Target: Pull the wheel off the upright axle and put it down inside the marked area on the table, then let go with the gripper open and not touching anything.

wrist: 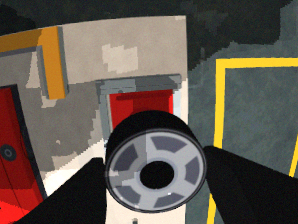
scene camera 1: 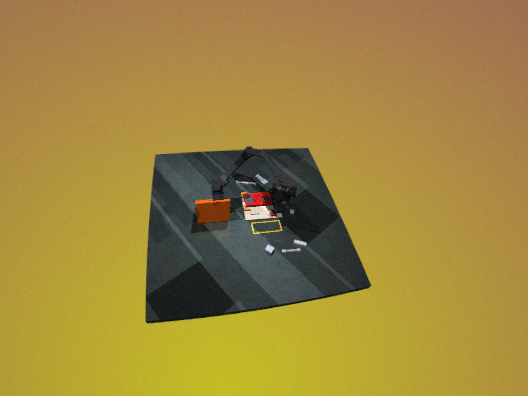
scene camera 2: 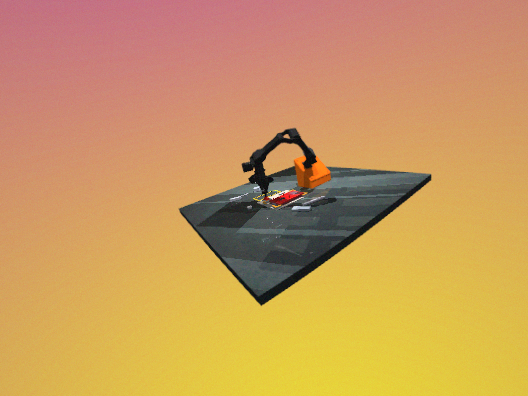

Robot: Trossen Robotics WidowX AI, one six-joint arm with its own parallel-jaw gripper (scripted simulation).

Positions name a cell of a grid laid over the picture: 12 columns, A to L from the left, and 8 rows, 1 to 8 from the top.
In view: the gripper (wrist: G6) and a wheel (wrist: F5).
